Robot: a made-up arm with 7 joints.
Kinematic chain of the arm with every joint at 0, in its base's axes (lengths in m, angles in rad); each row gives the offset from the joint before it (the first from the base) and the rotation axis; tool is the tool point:
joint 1: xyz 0 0 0 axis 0 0.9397 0.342
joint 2: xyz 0 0 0 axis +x
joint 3: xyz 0 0 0 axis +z
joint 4: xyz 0.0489 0 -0.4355 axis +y
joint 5: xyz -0.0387 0 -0.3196 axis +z
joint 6: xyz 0 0 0 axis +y
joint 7: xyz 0 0 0 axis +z
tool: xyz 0 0 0
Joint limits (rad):
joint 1: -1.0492..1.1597
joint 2: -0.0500..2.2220
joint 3: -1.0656..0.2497
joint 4: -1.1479..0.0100
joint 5: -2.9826..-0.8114
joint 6: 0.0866..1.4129
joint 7: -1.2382..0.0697
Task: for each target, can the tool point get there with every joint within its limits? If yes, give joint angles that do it. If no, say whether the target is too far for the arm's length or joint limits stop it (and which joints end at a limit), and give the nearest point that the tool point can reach.
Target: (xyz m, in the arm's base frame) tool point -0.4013 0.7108 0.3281
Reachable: no: too far | nearest point -0.1928 0.6360 0.3577 | short by 0.224 m
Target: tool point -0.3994 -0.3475 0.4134
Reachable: no: joint limits stop it (at a limit: joint 1, joint 2, joint 3, joint 4) | nearest point -0.0650 0.3808 0.5643 | short by 0.815 m
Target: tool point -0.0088 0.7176 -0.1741
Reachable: yes | joints 0.5309 1.5550 -0.5204 -0.7176 -2.1636 1.0137 -0.9379
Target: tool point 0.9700 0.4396 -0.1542
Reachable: no: too far | nearest point 0.6756 0.3179 -0.1275 | short by 0.320 m
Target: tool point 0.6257 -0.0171 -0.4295
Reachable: yes | joints -0.8451 0.1348 -0.0305 -0.3361 -1.4423 1.2365 -0.9752
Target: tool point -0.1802 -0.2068 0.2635
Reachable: no: joint limits stop it (at a limit: joint 1, joint 2, joint 3, joint 4) | nearest point -0.0650 0.3808 0.5643 | short by 0.670 m
